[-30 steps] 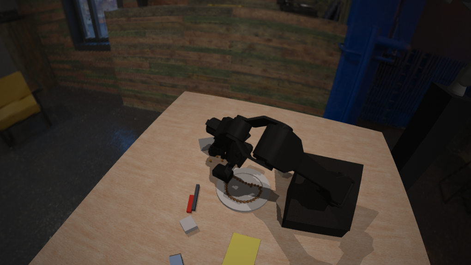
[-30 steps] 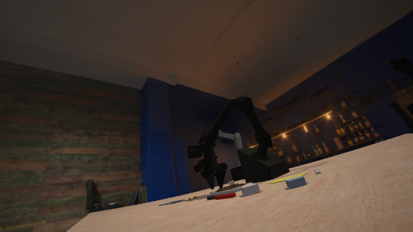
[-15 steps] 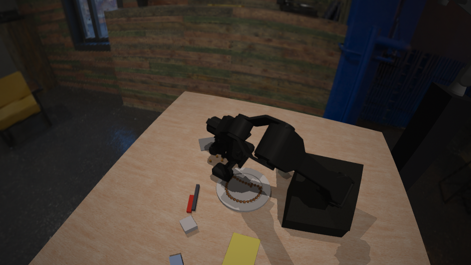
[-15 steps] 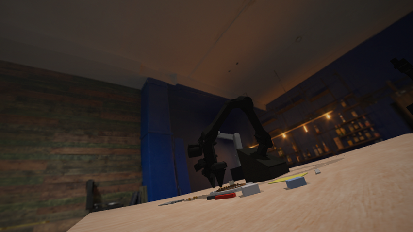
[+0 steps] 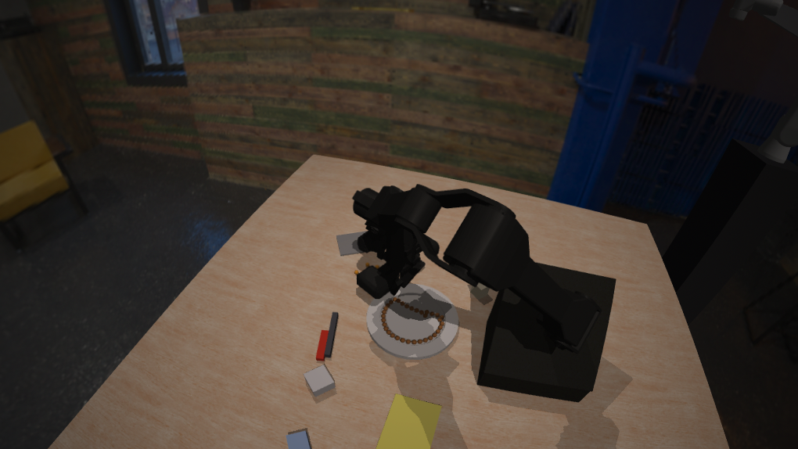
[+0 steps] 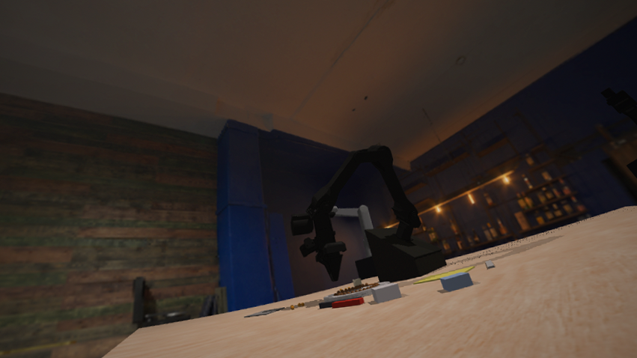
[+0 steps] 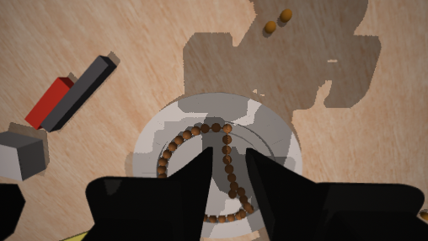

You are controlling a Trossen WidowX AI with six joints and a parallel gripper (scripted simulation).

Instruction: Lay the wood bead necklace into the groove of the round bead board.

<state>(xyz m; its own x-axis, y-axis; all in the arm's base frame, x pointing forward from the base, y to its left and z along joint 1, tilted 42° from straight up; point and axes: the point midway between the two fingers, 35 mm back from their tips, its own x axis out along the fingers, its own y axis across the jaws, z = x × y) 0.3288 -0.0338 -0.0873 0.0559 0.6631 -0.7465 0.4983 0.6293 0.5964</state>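
Now: the round white bead board 4 cm behind my gripper tip, 4 cm to the left of it and 4 cm below it. The rest, counted from my gripper tip: grey tile: 15 cm ahead, 17 cm to the right, 5 cm below; then dark bar: 12 cm ahead, 14 cm to the left, 4 cm below; then pale cube: 18 cm behind, 8 cm to the right, 3 cm below.
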